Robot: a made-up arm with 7 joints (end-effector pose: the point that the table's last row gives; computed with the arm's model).
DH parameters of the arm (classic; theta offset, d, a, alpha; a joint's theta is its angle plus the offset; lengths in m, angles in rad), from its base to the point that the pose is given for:
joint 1: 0 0.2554 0 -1.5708
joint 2: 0 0 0 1.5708
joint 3: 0 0.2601 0.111 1.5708
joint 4: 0 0 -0.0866 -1.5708
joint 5: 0 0.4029 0 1.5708
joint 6: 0 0 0.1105 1.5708
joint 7: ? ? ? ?
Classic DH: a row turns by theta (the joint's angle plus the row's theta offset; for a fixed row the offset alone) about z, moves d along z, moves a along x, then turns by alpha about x.
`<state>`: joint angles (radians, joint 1 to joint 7).
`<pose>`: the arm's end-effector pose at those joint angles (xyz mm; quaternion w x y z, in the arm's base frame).
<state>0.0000 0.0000 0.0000 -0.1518 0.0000 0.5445 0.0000</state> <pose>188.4 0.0 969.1 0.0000 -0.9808 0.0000 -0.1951</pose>
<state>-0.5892 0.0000 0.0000 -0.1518 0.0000 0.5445 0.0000</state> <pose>156.6 -104.7 969.1 0.0566 0.9385 -0.2848 0.1867</pose>
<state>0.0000 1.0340 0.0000 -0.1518 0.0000 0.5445 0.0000</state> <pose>709.7 0.0 458.5 0.0000 -0.9490 0.0000 0.3152</pose>
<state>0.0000 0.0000 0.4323 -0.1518 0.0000 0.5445 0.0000</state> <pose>171.1 78.9 969.1 0.0418 -0.9580 -0.2103 -0.1906</pose>
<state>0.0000 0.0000 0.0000 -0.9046 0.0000 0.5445 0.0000</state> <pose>477.6 0.0 793.6 0.0000 -0.9838 0.0000 0.1791</pose>
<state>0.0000 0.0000 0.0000 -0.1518 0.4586 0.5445 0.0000</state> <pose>178.8 41.8 970.6 0.0775 -0.9551 -0.2137 -0.1900</pose>
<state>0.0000 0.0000 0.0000 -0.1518 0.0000 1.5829 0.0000</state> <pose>101.7 0.0 1036.3 0.0000 -0.7547 0.0000 -0.6560</pose>
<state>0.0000 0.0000 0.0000 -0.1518 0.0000 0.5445 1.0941</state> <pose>188.4 0.0 969.1 0.1015 -0.8377 0.5102 -0.1666</pose>
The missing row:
joint 7: 0 0 0 0
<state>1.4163 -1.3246 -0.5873 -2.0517 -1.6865 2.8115 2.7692</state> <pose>207.7 -29.4 772.7 0.7902 -0.3912 0.3704 -0.2921</pose>
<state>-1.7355 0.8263 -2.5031 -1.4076 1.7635 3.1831 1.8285</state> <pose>-200.0 59.4 858.1 0.4430 -0.3625 0.1258 0.8103</pose>
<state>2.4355 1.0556 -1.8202 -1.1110 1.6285 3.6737 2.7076</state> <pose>-24.6 481.5 658.2 0.8130 -0.0979 0.3237 0.4740</pose>
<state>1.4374 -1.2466 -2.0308 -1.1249 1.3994 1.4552 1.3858</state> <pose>402.7 -660.1 217.6 0.8702 -0.1087 0.3135 0.3642</pose>
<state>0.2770 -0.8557 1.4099 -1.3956 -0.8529 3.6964 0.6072</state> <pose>-457.5 317.4 559.8 0.4253 0.1661 -0.6425 -0.6154</pose>
